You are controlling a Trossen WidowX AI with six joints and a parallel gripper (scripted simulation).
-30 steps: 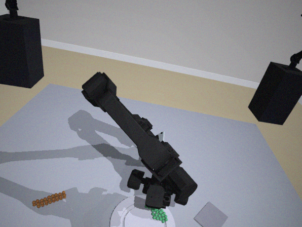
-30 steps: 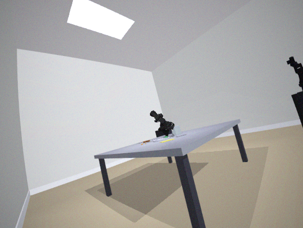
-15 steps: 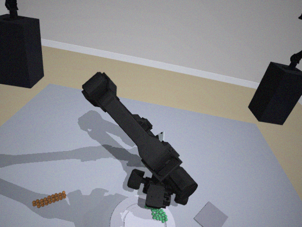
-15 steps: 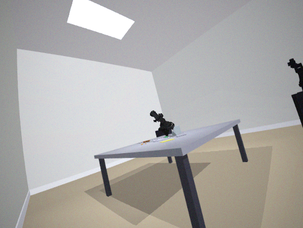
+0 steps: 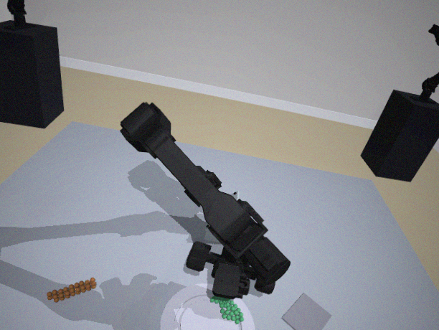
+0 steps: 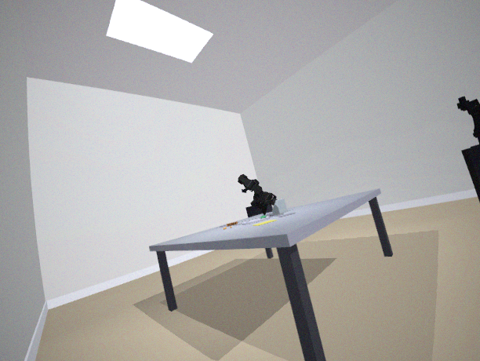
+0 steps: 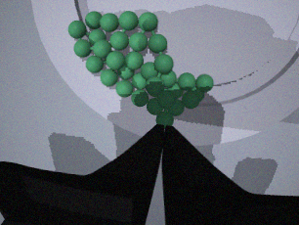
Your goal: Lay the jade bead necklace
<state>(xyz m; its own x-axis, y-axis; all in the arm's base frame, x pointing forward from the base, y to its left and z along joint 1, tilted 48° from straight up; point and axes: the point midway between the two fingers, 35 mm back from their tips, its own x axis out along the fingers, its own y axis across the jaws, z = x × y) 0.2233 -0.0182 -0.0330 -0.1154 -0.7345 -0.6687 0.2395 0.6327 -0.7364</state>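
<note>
My gripper tip is 8 cm short of the round bead board, 3 cm to the left of it and 2 cm above it. From my gripper tip the other things lie so: yellow strip 27 cm ahead, 19 cm to the left, 3 cm below; flat grey square 20 cm to the left, 3 cm below, 3 cm ahead.
</note>
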